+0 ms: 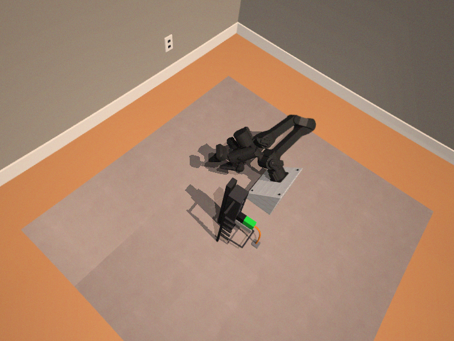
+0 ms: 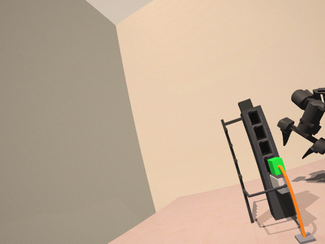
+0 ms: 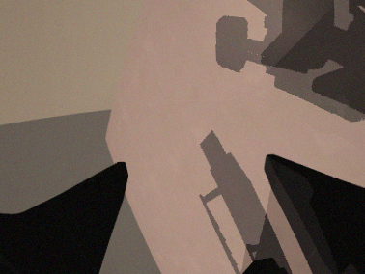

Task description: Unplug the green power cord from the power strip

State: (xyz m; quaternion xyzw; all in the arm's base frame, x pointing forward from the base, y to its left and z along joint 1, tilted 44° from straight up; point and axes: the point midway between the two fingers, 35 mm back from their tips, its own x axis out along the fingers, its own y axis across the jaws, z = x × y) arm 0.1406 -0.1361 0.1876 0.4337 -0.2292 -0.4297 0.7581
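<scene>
Now: gripper tip 270 mm to the right of the green plug, 120 mm short of it and 20 mm below it. Also, from my gripper tip: thin black rack frame: 220 mm to the left, 210 mm ahead, 20 mm above; then grey pad: 350 mm to the left, 130 mm below, 110 mm ahead.
</scene>
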